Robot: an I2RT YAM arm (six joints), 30 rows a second.
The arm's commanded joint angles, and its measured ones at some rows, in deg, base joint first. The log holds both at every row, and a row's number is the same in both.
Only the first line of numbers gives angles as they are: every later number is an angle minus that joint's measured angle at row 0.
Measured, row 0:
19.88, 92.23, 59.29, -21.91, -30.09, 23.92
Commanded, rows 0 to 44:
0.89, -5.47, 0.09, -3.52, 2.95, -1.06
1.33, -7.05, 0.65, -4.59, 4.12, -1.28
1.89, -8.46, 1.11, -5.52, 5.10, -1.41
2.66, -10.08, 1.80, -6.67, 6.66, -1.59
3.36, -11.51, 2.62, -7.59, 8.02, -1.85
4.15, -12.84, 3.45, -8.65, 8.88, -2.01
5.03, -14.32, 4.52, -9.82, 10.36, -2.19
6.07, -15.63, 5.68, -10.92, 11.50, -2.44
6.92, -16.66, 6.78, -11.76, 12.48, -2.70
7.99, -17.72, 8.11, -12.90, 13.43, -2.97
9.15, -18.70, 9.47, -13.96, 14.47, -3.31
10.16, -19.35, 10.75, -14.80, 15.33, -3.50
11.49, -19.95, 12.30, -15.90, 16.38, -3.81
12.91, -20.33, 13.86, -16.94, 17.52, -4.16
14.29, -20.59, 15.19, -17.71, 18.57, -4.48
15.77, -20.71, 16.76, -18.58, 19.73, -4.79
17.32, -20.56, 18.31, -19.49, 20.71, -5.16
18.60, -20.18, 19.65, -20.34, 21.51, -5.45
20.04, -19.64, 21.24, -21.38, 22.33, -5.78
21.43, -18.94, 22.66, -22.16, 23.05, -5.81
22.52, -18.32, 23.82, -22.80, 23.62, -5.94
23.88, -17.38, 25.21, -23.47, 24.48, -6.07
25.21, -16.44, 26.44, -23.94, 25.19, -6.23
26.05, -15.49, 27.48, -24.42, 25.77, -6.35
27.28, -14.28, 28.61, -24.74, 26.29, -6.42
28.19, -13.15, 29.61, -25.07, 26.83, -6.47
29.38, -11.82, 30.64, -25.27, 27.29, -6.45
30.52, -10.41, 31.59, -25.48, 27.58, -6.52
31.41, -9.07, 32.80, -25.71, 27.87, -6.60
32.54, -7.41, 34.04, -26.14, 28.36, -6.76
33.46, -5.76, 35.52, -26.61, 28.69, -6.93
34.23, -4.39, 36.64, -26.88, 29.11, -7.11
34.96, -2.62, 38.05, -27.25, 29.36, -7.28
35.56, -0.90, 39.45, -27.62, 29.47, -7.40
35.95, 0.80, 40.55, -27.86, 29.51, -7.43
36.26, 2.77, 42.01, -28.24, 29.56, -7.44
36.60, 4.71, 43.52, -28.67, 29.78, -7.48
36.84, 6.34, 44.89, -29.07, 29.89, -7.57
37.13, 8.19, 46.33, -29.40, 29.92, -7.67
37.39, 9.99, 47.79, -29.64, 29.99, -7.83
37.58, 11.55, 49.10, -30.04, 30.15, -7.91
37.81, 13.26, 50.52, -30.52, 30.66, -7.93
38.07, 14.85, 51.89, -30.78, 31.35, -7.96
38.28, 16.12, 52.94, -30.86, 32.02, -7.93
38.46, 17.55, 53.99, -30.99, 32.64, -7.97
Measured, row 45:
37.77, 15.45, 51.08, -28.66, 30.14, -7.49
